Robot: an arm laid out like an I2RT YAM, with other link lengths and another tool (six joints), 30 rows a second.
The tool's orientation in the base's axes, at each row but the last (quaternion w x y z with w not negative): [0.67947 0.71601 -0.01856 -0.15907]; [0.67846 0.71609 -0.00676 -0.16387]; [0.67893 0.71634 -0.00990 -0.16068]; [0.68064 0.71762 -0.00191 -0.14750]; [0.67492 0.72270 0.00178 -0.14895]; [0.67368 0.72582 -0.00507 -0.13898]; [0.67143 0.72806 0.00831 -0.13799]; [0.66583 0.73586 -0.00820 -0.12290]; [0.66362 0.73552 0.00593 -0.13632]
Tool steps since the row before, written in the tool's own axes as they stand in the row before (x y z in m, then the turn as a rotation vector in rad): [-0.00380 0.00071 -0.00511 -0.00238 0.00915 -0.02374]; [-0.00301 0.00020 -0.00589 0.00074 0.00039 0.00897]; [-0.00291 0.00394 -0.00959 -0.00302 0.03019 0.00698]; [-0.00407 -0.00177 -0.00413 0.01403 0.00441 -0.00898]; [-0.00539 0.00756 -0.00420 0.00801 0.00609 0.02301]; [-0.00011 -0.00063 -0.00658 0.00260 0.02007 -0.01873]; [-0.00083 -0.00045 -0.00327 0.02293 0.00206 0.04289]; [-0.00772 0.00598 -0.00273 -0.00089 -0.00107 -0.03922]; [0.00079 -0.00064 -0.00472 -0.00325 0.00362 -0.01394]
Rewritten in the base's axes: [-0.00218 0.00581 0.00160 0.00548 0.02284 0.01006]; [-0.00137 0.00639 0.00102 -0.00140 -0.00890 -0.00002]; [0.00038 0.00967 0.00473 0.00159 -0.00842 0.02993]; [-0.00336 0.00499 -0.00076 0.01622 0.00559 0.00165]; [-0.00272 0.00450 0.00873 0.00400 -0.02459 0.00317]; [0.00115 0.00651 -0.00024 0.01002 0.01593 0.02015]; [-0.00027 0.00339 -0.00007 0.01432 -0.04621 -0.00544]; [-0.00606 0.00335 0.00741 0.00650 0.03863 0.00236]; [0.00155 0.00456 -0.00040 0.00024 0.01376 0.00535]
